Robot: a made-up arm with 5 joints.
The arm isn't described. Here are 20 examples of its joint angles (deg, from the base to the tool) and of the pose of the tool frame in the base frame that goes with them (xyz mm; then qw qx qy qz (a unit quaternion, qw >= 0)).
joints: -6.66 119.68 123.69 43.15 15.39
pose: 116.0 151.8 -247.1 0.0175 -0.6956 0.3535 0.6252
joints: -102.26 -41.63 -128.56 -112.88 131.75
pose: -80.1 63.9 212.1 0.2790 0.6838 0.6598 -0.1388
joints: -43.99 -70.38 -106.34 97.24 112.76
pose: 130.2 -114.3 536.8 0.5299 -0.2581 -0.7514 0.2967
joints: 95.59 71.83 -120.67 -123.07 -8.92
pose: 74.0 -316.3 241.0 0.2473 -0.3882 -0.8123 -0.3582
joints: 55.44 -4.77 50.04 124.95 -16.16
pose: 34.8 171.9 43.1 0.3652 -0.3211 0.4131 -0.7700
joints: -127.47 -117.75 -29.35 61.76 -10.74
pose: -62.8 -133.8 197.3 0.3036 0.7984 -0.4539 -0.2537
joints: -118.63 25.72 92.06 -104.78 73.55
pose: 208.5 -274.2 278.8 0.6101 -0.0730 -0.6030 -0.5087
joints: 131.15 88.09 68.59 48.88 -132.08
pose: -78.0 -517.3 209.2 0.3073 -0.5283 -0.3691 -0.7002
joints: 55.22 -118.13 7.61 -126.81 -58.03
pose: -385.6 177.2 -125.9 0.5339 0.0793 0.4589 -0.7058
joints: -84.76 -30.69 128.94 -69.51 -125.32
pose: 280.0 186.2 209.4 0.7502 0.4878 -0.2062 0.3959
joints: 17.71 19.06 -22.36 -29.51 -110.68
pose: 421.0 347.2 218.1 0.5445 0.8302 -0.1107 0.0457
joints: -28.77 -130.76 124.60 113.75 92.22
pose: -425.1 88.7 177.4 0.6395 0.1602 0.6178 -0.4286
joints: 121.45 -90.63 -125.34 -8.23 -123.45
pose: -215.8 321.4 155.0 0.2869 0.6735 0.6809 -0.0197
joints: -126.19 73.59 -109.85 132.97 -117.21
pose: 451.8 59.4 252.7 0.5355 0.4859 -0.5258 -0.4479
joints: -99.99 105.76 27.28 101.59 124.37
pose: -51.2 504.4 226.8 0.2743 0.1818 0.3644 -0.8711
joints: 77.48 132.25 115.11 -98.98 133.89
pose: 133.6 12.6 -129.8 0.2123 -0.5935 -0.2243 0.7432
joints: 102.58 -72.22 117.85 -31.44 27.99
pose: -61.7 266.3 -196.1 0.5959 0.6254 0.5036 -0.0085
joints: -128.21 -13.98 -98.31 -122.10 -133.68
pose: -26.8 -224.7 -89.8 0.4957 0.1062 0.6351 0.5828
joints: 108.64 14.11 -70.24 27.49 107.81
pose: 455.9 -26.5 278.4 0.3036 -0.9050 0.2909 0.0649
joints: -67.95 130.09 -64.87 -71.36 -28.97
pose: -69.5 471.2 -55.7 0.5625 0.4844 0.5660 -0.3587
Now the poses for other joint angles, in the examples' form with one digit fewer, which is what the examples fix.
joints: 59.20 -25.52 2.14 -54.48 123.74
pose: -114 347 253 0.038 0.765 0.546 0.339
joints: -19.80 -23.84 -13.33 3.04 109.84
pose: 178 -205 511 0.770 -0.611 -0.101 -0.151
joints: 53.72 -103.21 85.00 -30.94 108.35
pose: -266 316 -186 0.494 0.369 0.421 0.666
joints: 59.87 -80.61 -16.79 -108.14 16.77
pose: -214 188 295 0.029 0.158 -0.930 0.330
